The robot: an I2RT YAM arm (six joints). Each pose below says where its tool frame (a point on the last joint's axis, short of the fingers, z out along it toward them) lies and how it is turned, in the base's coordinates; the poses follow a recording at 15 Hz.
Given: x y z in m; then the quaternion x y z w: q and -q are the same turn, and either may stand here.
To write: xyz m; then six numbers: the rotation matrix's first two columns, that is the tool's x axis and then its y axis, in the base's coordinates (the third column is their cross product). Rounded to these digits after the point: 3 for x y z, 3 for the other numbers.
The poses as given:
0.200, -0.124, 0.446, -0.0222, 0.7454, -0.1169, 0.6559
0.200, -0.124, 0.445, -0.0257, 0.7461, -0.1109, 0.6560
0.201, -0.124, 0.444, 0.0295, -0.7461, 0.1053, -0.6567
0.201, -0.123, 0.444, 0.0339, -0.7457, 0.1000, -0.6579
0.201, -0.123, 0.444, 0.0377, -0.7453, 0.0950, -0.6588
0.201, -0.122, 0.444, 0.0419, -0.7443, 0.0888, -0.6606
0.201, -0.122, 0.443, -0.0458, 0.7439, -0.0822, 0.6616
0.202, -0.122, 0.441, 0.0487, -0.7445, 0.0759, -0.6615
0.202, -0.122, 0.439, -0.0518, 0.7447, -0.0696, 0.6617
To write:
0.200, -0.124, 0.446, -0.139, -0.186, -0.973, 0.120, 0.972, -0.203
0.200, -0.124, 0.445, -0.138, -0.184, -0.973, 0.107, 0.974, -0.199
0.201, -0.124, 0.444, -0.136, -0.182, -0.974, 0.094, 0.976, -0.196
0.201, -0.123, 0.444, -0.132, -0.182, -0.974, 0.081, 0.978, -0.194
0.201, -0.123, 0.444, -0.129, -0.181, -0.975, 0.069, 0.979, -0.191
0.201, -0.122, 0.444, -0.124, -0.180, -0.976, 0.055, 0.981, -0.188
0.201, -0.122, 0.443, -0.120, -0.177, -0.977, 0.041, 0.982, -0.183
0.202, -0.122, 0.441, -0.120, -0.173, -0.978, 0.028, 0.984, -0.177
0.202, -0.122, 0.439, -0.119, -0.169, -0.978, 0.015, 0.985, -0.172

